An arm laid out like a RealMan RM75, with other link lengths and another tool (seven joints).
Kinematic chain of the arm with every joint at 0, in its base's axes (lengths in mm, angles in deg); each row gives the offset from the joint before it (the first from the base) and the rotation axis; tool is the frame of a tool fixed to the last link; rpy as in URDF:
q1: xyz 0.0 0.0 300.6 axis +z
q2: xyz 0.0 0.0 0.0 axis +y
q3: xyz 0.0 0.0 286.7 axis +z
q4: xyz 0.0 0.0 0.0 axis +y
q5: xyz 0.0 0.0 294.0 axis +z
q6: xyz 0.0 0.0 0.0 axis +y
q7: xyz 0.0 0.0 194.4 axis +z
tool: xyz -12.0 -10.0 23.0 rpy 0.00 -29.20 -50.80
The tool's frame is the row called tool.
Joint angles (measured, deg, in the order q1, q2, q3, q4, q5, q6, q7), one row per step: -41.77, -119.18, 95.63, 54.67, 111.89, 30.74, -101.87; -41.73, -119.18, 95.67, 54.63, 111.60, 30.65, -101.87; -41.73, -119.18, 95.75, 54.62, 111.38, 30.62, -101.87; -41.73, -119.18, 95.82, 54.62, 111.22, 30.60, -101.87; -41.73, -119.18, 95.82, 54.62, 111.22, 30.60, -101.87; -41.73, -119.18, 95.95, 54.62, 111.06, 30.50, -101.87; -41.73, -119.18, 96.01, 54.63, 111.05, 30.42, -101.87; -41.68, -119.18, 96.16, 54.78, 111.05, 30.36, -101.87; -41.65, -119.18, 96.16, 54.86, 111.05, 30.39, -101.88; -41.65, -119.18, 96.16, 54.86, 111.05, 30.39, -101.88; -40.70, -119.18, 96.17, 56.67, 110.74, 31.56, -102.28; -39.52, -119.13, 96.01, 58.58, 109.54, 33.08, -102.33; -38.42, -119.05, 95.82, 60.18, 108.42, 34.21, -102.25; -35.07, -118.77, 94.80, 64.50, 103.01, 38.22, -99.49
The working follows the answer.
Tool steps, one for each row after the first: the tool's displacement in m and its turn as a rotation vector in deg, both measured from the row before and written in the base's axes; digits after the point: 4 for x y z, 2 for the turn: -0.0001, -0.0001, -0.0002, -0.01, -0.24, 0.16; 0.0004, -0.0003, -0.0004, -0.07, -0.16, 0.05; 0.0003, -0.0003, -0.0004, -0.06, -0.11, 0.02; 0.0000, 0.0000, 0.0000, 0.00, 0.00, 0.00; 0.0004, -0.0003, -0.0005, -0.02, -0.09, -0.01; 0.0002, 0.0000, -0.0001, 0.04, 0.01, -0.03; 0.0009, -0.0004, -0.0003, 0.00, 0.01, -0.15; 0.0003, -0.0001, 0.0001, -0.01, -0.03, -0.03; 0.0000, 0.0000, 0.0000, 0.00, 0.00, 0.00; 0.0049, -0.0050, 0.0017, -0.74, -1.00, -0.22; 0.0046, -0.0061, 0.0026, -1.04, -1.60, -0.02; 0.0029, -0.0047, 0.0034, -0.66, -1.40, 0.02; 0.0091, -0.0150, 0.0124, -2.21, -4.54, -1.08
Tool pose at each row, in the base's axes (x y z in m, rotation vector in deg; rounded; the steps above come from the unrounded poses): -0.1142, 0.5774, -0.1078, -143.89, -75.17, 3.47; -0.1143, 0.5772, -0.1080, -143.88, -75.47, 3.20; -0.1139, 0.5769, -0.1084, -143.96, -75.61, 3.06; -0.1136, 0.5767, -0.1088, -144.03, -75.70, 2.97; -0.1136, 0.5767, -0.1088, -144.03, -75.70, 2.97; -0.1131, 0.5764, -0.1092, -144.08, -75.73, 2.86; -0.1130, 0.5764, -0.1093, -144.07, -75.67, 2.84; -0.1121, 0.5759, -0.1096, -144.16, -75.47, 2.82; -0.1118, 0.5758, -0.1095, -144.19, -75.45, 2.78; -0.1118, 0.5758, -0.1095, -144.19, -75.45, 2.78; -0.1068, 0.5708, -0.1077, -145.30, -75.77, 1.97; -0.1023, 0.5647, -0.1051, -146.71, -76.66, 0.62; -0.0993, 0.5600, -0.1017, -147.71, -77.41, -0.72; -0.0902, 0.5450, -0.0893, -151.74, -78.32, -5.37

